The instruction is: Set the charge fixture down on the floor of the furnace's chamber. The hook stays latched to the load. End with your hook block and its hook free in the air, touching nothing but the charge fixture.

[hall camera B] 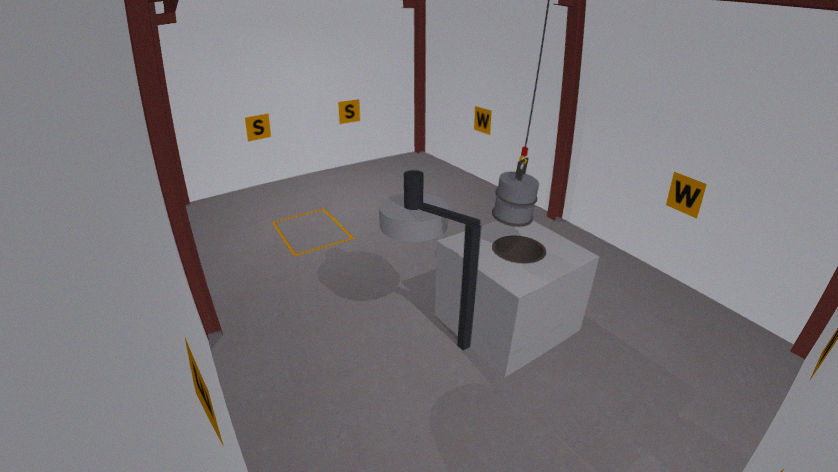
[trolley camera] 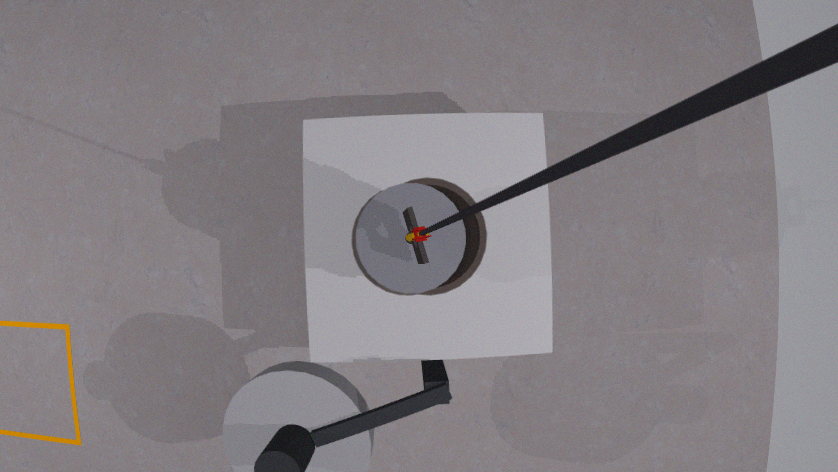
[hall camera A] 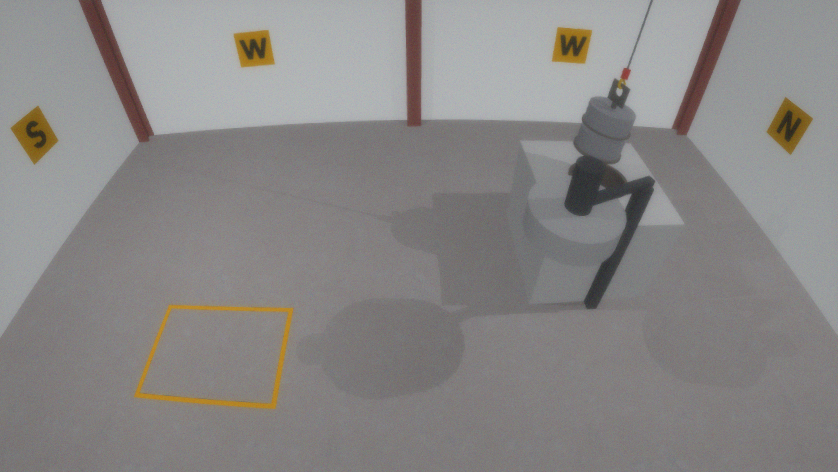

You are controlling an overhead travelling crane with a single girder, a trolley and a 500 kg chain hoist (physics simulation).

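The charge fixture (hall camera A: 605, 130) (hall camera B: 516, 198) (trolley camera: 410, 275), a grey ribbed drum with a dark lifting lug on top, hangs in the air above the white furnace block (hall camera A: 562, 281) (hall camera B: 551, 316) (trolley camera: 504, 316). My hook (hall camera A: 621, 84) (hall camera B: 523, 159) (trolley camera: 410, 237) is latched in the lug, below the red hook block (hall camera A: 625, 73) (hall camera B: 524, 151) (trolley camera: 420, 234). The round chamber opening (hall camera A: 612, 175) (hall camera B: 518, 249) (trolley camera: 475, 246) lies below the fixture. In the trolley camera the fixture covers its left and middle, and a dark crescent shows on the right. The chamber floor is hidden.
The round furnace lid (hall camera A: 586, 228) (hall camera B: 410, 225) (trolley camera: 252, 404) hangs beside the furnace with a black cylinder (hall camera A: 582, 184) (hall camera B: 413, 190) (trolley camera: 287, 448) on it, carried by a black post and arm (hall camera A: 621, 252) (hall camera B: 467, 287) (trolley camera: 381, 416). A yellow rectangle (hall camera A: 228, 307) (hall camera B: 283, 238) (trolley camera: 73, 381) marks the floor.
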